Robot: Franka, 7 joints.
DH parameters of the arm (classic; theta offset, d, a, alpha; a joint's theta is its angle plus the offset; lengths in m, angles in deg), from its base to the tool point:
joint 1: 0 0.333 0 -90
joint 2: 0 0 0 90
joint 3: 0 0.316 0.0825 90
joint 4: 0 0 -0.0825 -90
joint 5: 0 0.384 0 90
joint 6: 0 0 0.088 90
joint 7: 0 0.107 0 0
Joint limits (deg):
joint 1: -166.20..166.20
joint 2: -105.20..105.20
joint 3: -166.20..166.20
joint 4: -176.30..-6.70
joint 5: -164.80..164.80
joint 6: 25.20..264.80
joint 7: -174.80..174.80
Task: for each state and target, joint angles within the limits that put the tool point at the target. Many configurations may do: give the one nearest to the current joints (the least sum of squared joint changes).
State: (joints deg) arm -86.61 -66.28 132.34 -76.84 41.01 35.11 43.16
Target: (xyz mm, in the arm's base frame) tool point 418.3 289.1 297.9
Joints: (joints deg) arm -101.96 -55.98 114.47 -90.61 32.84 29.15 43.16
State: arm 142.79 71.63 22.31 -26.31 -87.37 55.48 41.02
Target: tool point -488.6 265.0 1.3
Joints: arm 148.28 87.04 25.00 -56.36 -71.69 30.50 41.02
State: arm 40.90 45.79 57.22 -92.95 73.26 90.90 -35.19
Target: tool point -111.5 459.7 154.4
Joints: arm 42.11 54.92 44.92 -124.22 64.52 87.71 -35.19
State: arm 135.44 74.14 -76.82 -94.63 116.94 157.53 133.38
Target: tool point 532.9 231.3 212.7
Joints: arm 97.79 84.35 -73.02 -116.32 118.18 156.76 133.38
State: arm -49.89 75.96 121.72 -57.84 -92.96 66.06 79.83
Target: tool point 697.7 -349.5 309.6
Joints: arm -53.24 93.12 113.20 -45.52 -98.42 75.38 79.83
